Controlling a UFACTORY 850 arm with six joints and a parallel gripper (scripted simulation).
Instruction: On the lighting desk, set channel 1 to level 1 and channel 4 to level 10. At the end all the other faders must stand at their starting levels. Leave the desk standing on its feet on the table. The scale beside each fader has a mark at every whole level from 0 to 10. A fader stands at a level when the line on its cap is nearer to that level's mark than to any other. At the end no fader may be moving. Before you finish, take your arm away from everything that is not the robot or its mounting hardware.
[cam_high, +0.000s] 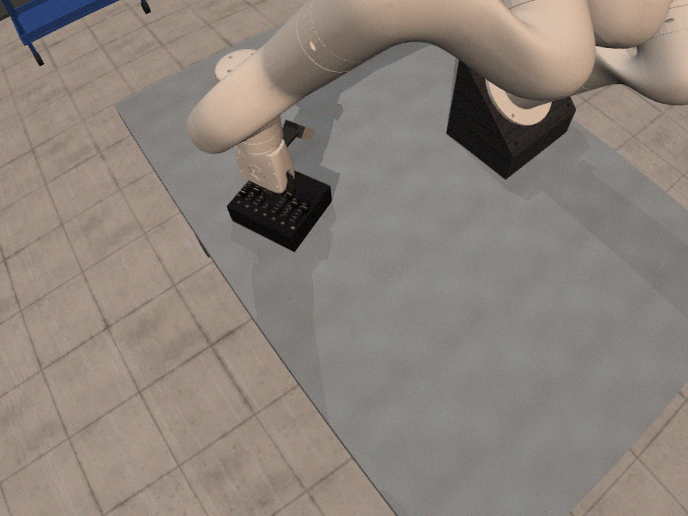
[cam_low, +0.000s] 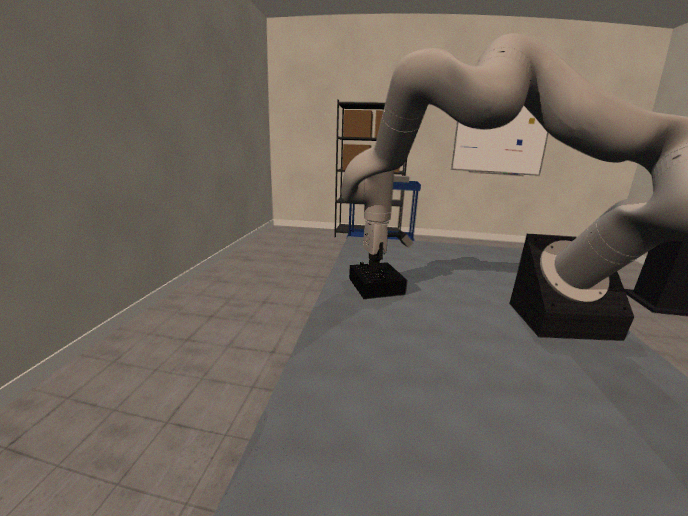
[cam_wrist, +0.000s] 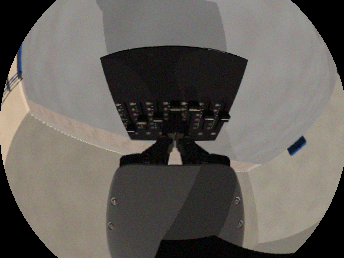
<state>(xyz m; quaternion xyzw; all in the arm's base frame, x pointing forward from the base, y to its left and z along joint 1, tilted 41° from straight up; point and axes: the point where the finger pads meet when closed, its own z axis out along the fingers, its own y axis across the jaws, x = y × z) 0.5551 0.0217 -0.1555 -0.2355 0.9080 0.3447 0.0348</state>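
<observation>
My hand is 2 cm past the fader cap, 1 cm to the left of it and 1 cm above it.
</observation>
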